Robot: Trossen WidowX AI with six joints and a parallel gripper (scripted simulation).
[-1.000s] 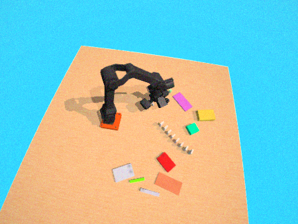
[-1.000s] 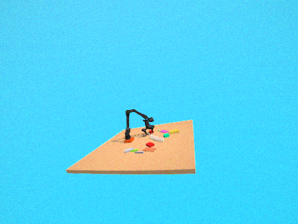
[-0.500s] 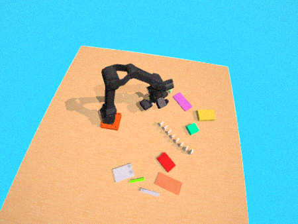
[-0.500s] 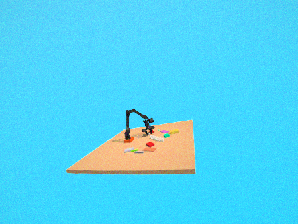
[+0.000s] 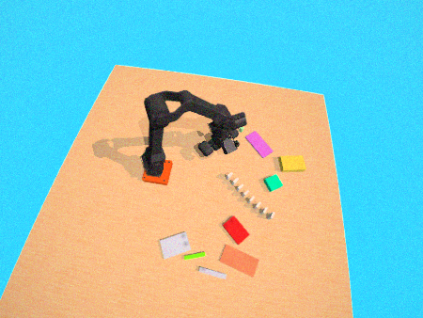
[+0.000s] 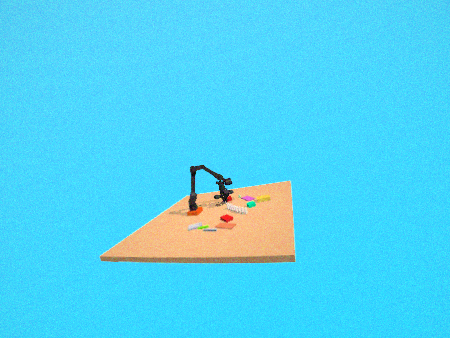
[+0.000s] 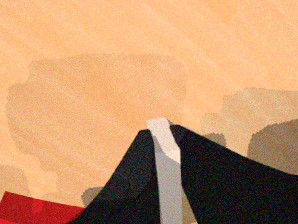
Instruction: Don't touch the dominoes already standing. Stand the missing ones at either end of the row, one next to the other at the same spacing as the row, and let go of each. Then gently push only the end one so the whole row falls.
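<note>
Right now my gripper tip is 200 mm short of the magenta slab and 60 mm to the right of it. Also, from my gripper tip: green block 270 mm ahead, 140 mm to the right, 10 mm above; then yellow block 360 mm ahead, 30 mm to the right, 10 mm above; then grey tile 440 mm to the right, 110 mm behind.
</note>
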